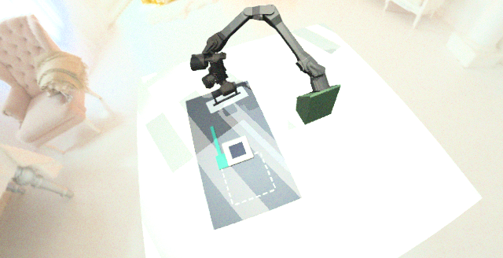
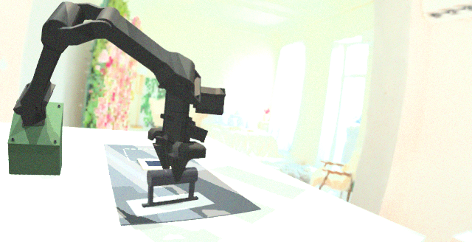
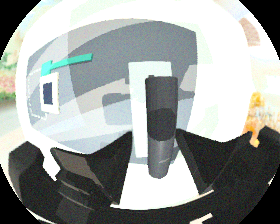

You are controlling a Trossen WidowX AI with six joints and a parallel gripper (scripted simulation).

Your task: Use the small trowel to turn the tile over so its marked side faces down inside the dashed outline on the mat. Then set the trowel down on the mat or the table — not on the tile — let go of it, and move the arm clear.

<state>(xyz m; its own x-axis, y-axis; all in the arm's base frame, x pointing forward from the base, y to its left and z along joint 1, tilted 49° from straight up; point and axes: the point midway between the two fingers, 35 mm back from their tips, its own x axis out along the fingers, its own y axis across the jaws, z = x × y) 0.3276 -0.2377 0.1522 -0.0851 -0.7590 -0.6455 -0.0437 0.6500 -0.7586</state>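
Right now my gripper tip is 30 mm above the trowel, 20 mm short of it and 10 mm to the left of it. Also, from my gripper tip: teal l-shaped strip 240 mm to the left, 130 mm ahead, 60 mm below; tile 270 mm to the left, 60 mm below, 60 mm ahead; grey mat 230 mm to the left, 90 mm below, 60 mm ahead.
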